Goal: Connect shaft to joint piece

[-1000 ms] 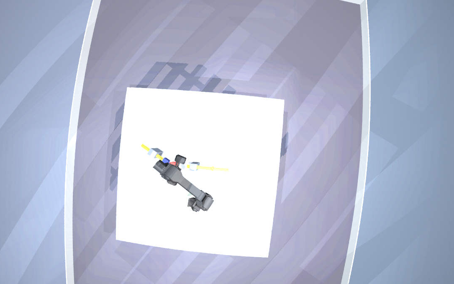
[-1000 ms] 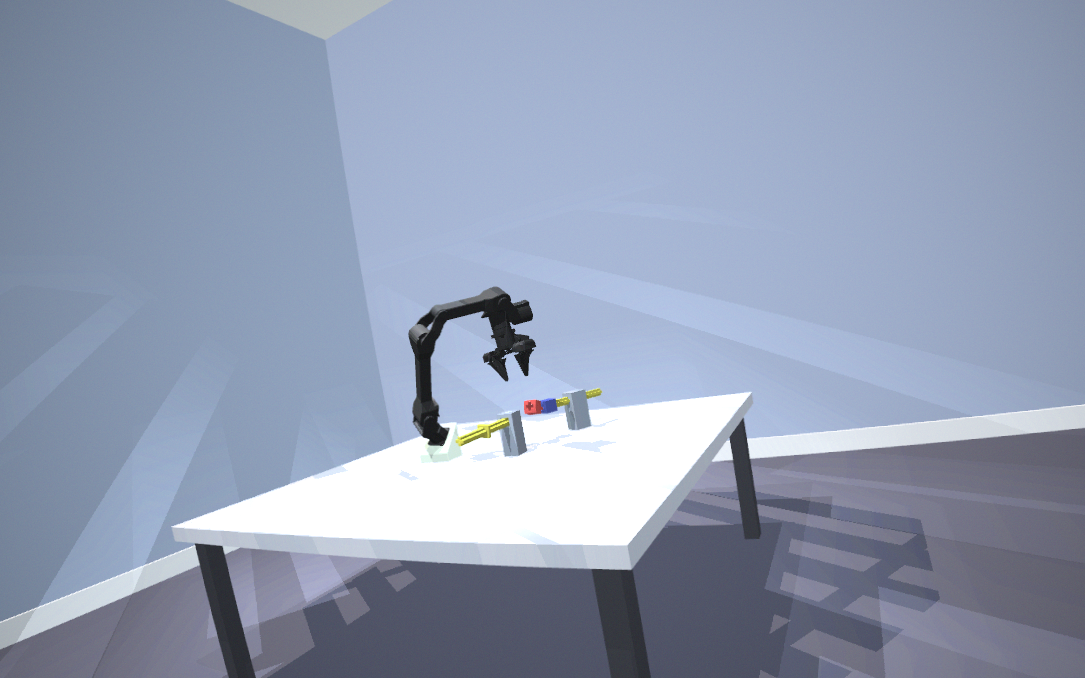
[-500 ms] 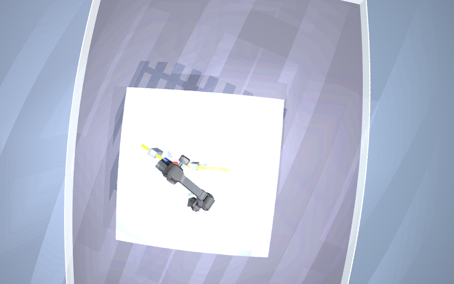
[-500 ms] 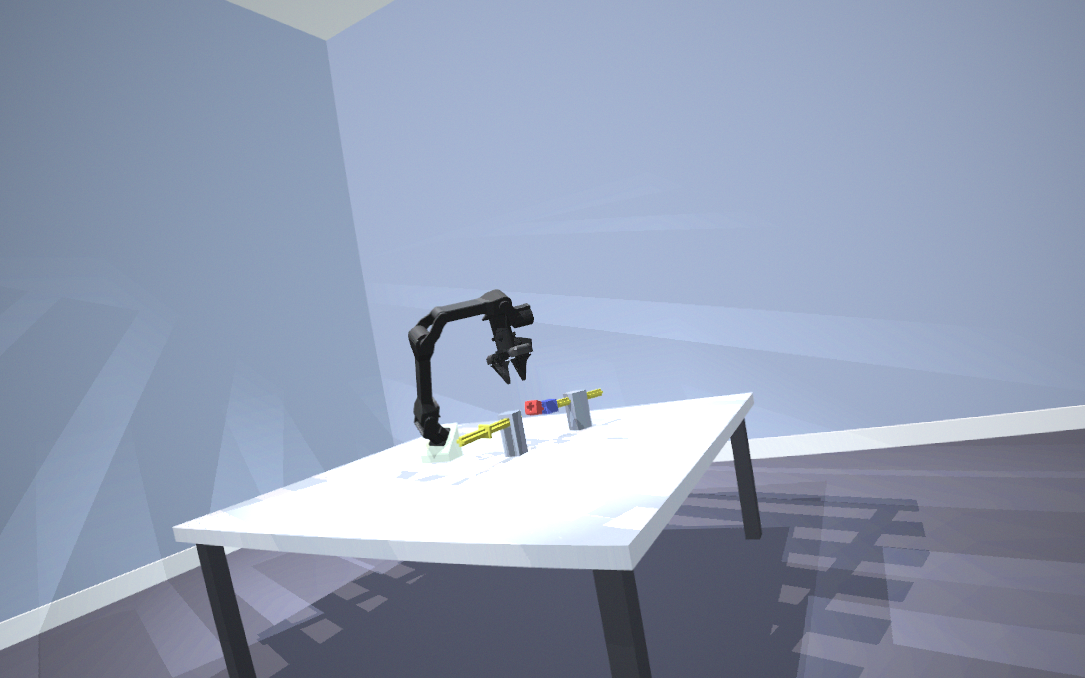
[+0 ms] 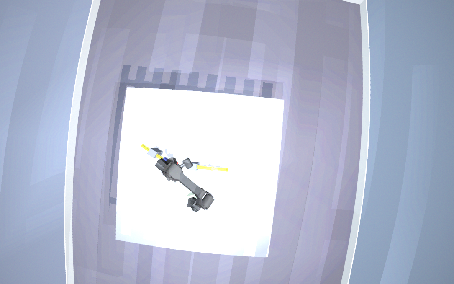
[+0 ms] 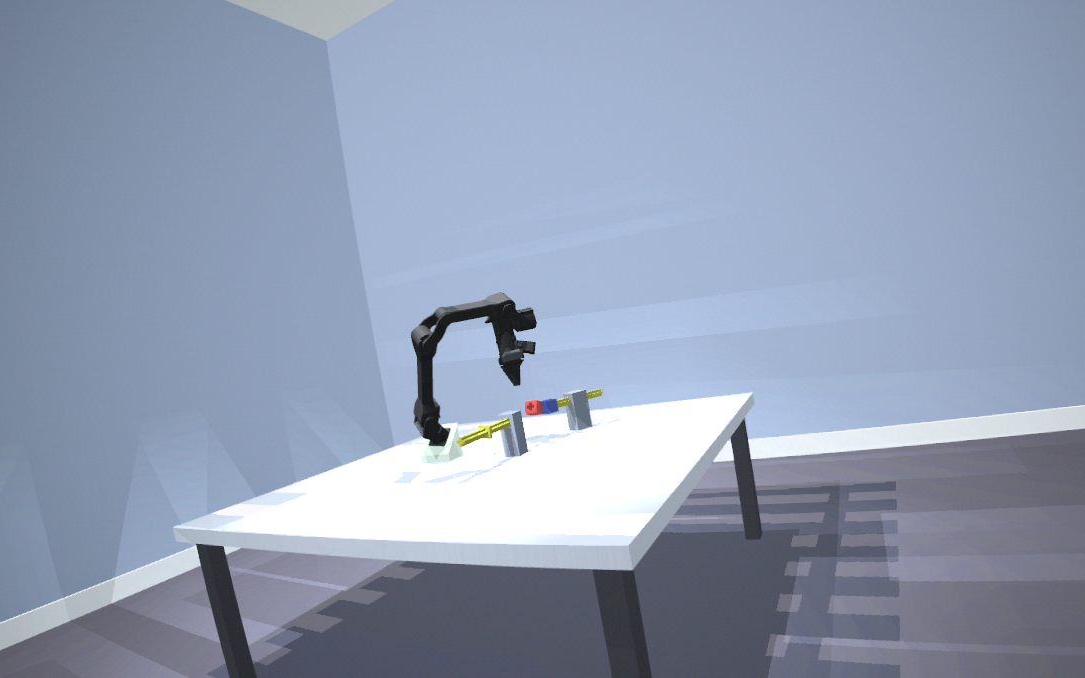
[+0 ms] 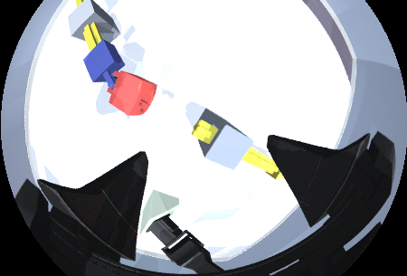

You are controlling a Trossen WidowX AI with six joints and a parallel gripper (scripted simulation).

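My gripper tip is 90 mm to the right of the red square joint piece, 80 mm above it and 10 mm past it.
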